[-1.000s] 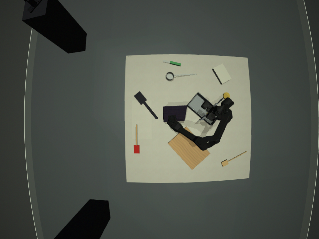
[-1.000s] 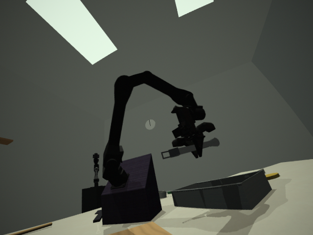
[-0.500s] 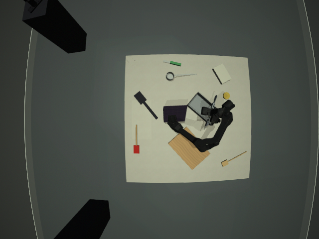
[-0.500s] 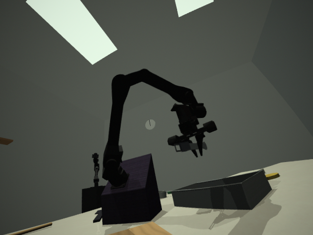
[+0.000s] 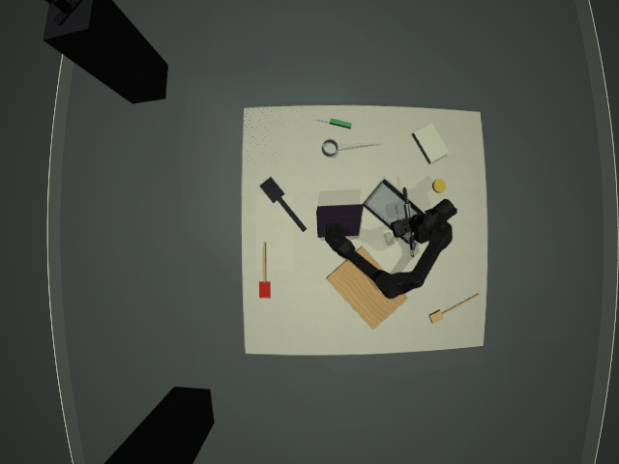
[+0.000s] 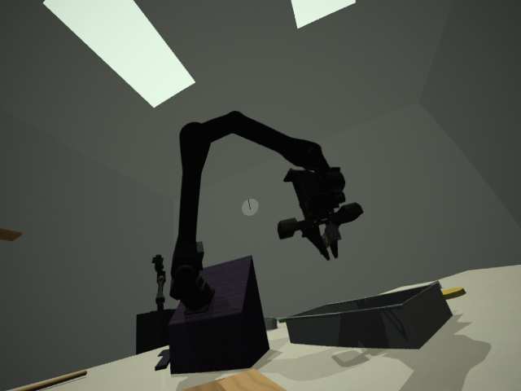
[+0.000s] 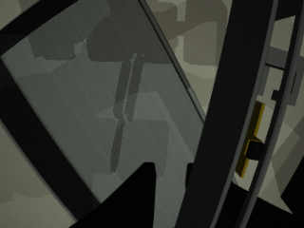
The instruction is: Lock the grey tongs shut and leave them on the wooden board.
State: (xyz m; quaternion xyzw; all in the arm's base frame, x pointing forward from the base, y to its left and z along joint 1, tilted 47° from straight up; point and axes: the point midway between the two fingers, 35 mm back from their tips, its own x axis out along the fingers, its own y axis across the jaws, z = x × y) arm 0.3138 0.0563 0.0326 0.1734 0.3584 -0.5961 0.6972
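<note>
My gripper tip is 40 mm below the yellow lock piece and 30 mm to the left of it. From my gripper tip the other things lie so: dark roasting tin: 130 mm below, 60 mm to the left, 10 mm ahead; wooden board: 320 mm to the right, 150 mm below, 140 mm behind; yellow disc: 260 mm ahead, 190 mm to the left, 150 mm below.
</note>
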